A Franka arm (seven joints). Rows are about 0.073 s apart.
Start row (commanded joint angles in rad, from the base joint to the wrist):
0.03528 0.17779 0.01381 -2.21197 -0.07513 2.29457 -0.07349
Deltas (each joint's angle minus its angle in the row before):
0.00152 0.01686 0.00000 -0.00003 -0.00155 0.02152 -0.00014
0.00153 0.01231 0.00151 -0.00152 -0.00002 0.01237 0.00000
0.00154 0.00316 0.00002 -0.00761 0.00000 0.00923 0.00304
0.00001 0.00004 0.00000 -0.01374 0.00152 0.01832 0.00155
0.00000 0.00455 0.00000 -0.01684 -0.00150 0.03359 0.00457
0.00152 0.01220 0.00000 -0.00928 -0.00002 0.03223 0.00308
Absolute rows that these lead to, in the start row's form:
0.03680 0.19465 0.01381 -2.21200 -0.07668 2.31609 -0.07363
0.03833 0.20696 0.01532 -2.21352 -0.07670 2.32846 -0.07363
0.03987 0.21012 0.01534 -2.22113 -0.07670 2.33769 -0.07059
0.03988 0.21016 0.01534 -2.23487 -0.07518 2.35601 -0.06904
0.03988 0.21471 0.01534 -2.25171 -0.07668 2.38960 -0.06447
0.04140 0.22691 0.01534 -2.26099 -0.07670 2.42183 -0.06139

